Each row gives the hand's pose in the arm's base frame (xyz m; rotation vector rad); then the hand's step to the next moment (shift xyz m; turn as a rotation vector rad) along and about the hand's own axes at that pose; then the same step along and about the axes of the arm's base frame.
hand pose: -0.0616 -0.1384 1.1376 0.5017 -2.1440 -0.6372
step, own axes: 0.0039 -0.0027 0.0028 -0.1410 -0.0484 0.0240
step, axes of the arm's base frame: -0.0042 -0.0035 -0.0008 0.0690 0.0454 -0.1264
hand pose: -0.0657 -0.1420 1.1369 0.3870 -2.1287 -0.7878
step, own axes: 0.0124 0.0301 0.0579 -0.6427 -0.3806 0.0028
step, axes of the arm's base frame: -0.0532 0.0397 -0.0004 0.3987 0.0430 -0.6302
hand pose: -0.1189 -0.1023 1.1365 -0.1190 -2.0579 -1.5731
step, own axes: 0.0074 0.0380 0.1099 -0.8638 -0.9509 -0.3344
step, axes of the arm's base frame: -0.0315 0.1108 0.0176 0.4898 -0.3900 -1.1705
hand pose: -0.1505 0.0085 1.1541 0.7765 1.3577 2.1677
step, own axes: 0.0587 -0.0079 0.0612 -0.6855 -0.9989 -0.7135
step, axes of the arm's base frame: -0.0010 0.0807 0.0271 0.1074 -0.5013 -1.3092
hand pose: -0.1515 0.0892 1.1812 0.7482 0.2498 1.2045
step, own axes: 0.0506 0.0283 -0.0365 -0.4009 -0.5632 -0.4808
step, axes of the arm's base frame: -0.0228 0.0646 0.0016 0.0121 -0.2652 -0.7991
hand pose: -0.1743 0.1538 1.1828 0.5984 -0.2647 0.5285
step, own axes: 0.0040 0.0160 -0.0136 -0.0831 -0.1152 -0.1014
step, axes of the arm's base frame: -0.0042 0.0209 -0.0019 0.0018 -0.0529 -0.1663
